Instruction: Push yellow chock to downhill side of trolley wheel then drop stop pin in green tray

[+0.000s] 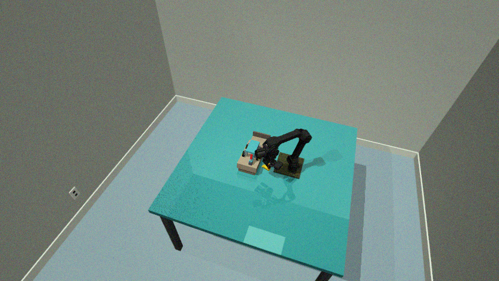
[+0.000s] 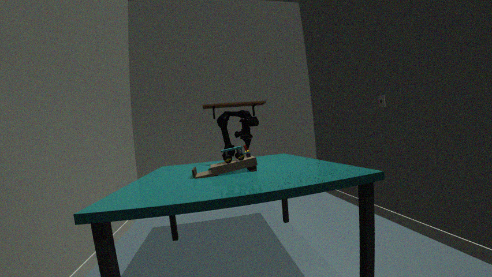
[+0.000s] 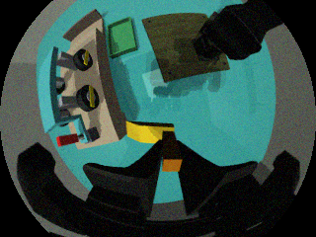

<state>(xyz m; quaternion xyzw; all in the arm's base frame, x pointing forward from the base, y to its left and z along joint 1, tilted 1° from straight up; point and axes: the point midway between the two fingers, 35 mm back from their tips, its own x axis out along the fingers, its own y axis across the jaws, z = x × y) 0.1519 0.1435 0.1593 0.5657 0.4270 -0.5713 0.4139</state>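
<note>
Now: gripper tip 20 mm short of the yellow chock, 10 mm to the left of it and 10 mm above it. Round my gripper tip: ramp: 170 mm ahead, 130 mm to the right, 90 mm below; red-headed stop pin: 150 mm ahead, 30 mm to the right, 10 mm below; blue trolley: 170 mm ahead, 120 mm to the right, 30 mm below.
</note>
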